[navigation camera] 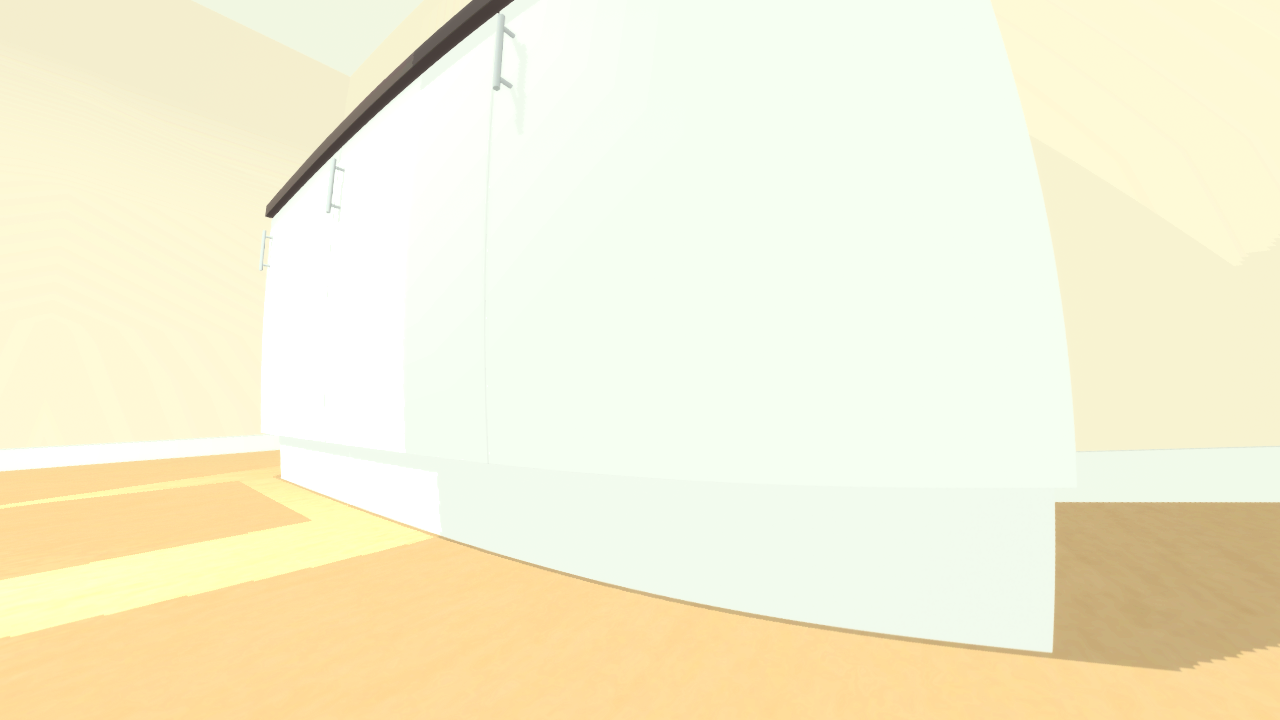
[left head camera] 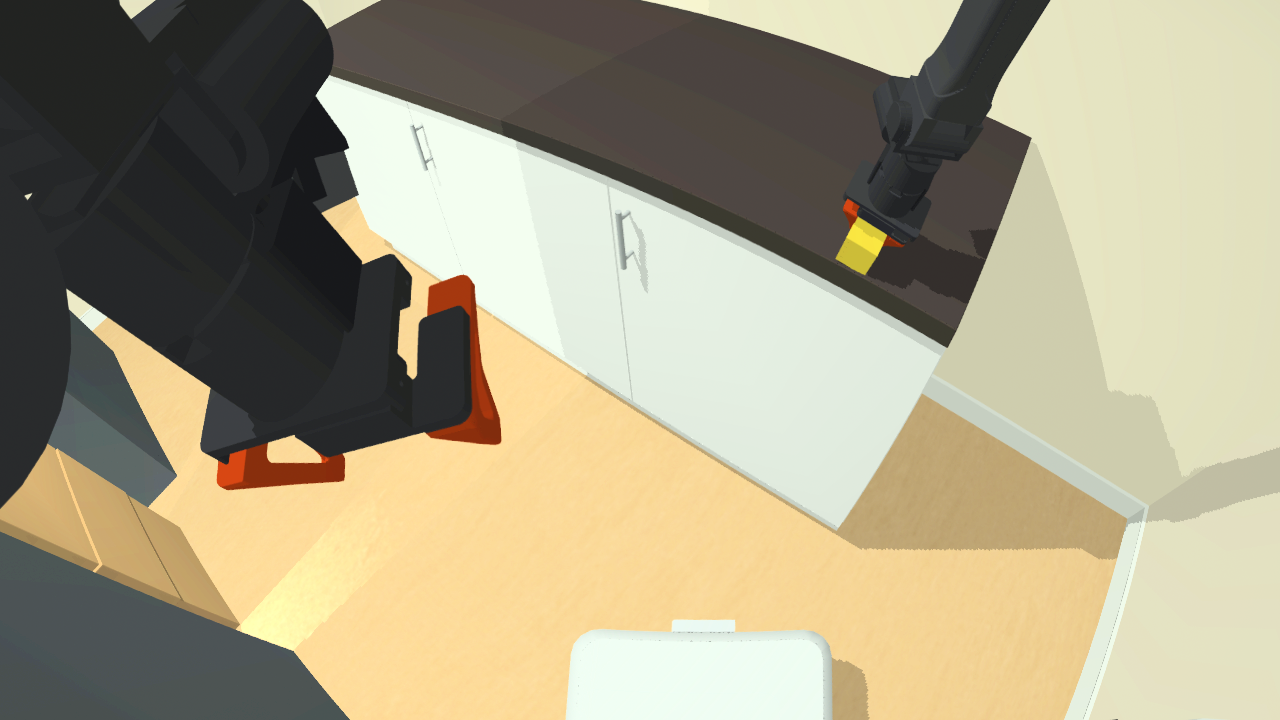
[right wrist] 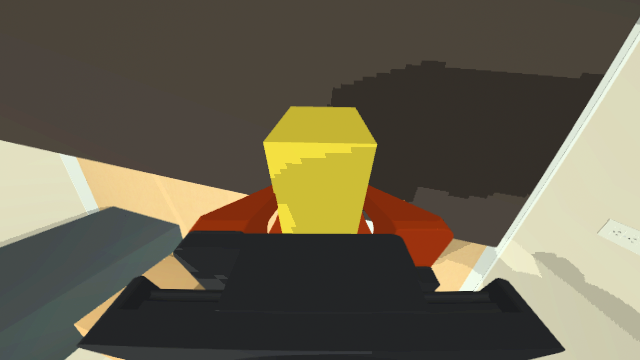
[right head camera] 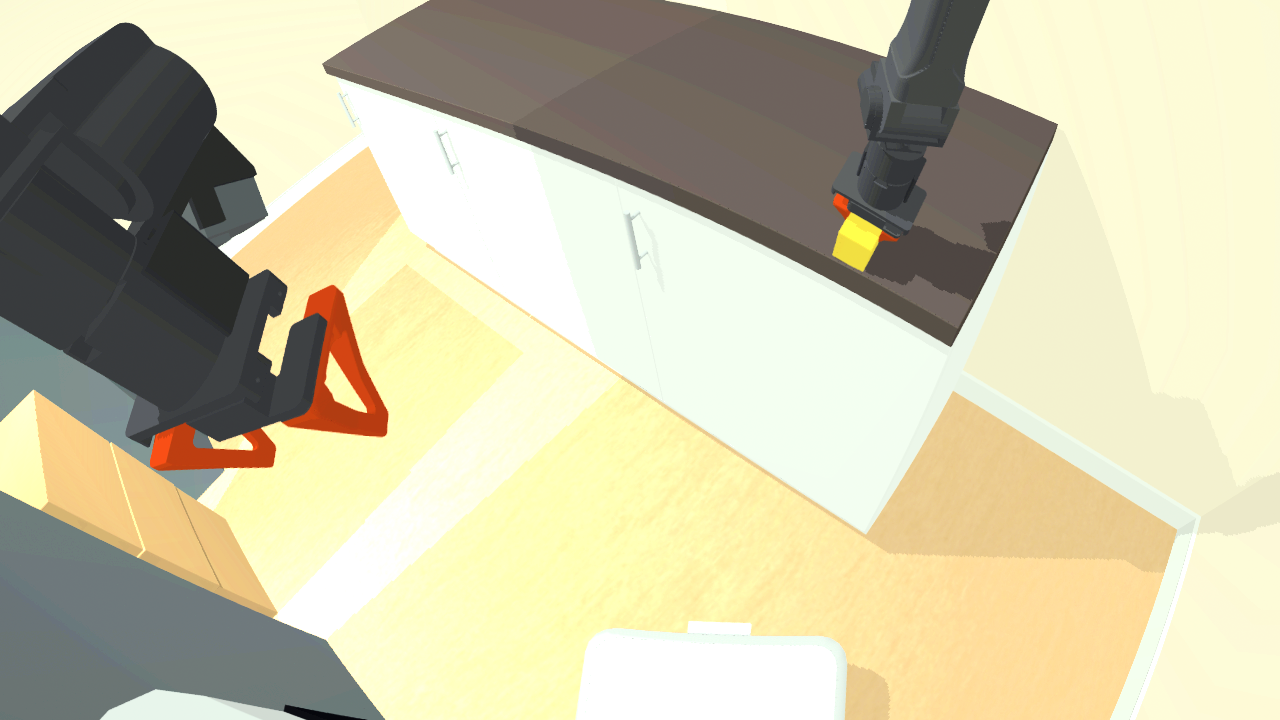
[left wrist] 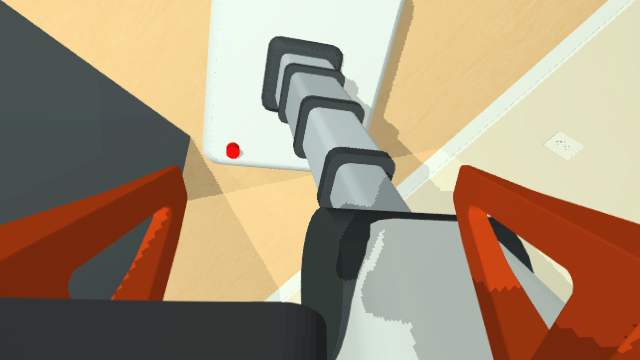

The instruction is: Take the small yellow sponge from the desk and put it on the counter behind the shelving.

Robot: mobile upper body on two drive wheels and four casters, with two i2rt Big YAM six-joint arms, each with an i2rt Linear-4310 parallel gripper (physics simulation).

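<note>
The small yellow sponge is held between the fingers of my right gripper. It is over the dark top of the counter, near the front edge and towards the right end. The arm's shadow falls on the counter top beside it. The exact height of the sponge above the top is hard to tell. My left gripper is open and empty, in front of the counter at the left of both head views.
White cabinet doors form the counter's front. A dark grey panel and light wooden boxes are at the lower left. The robot's white base is at the bottom of the head views. A wall stands at the right.
</note>
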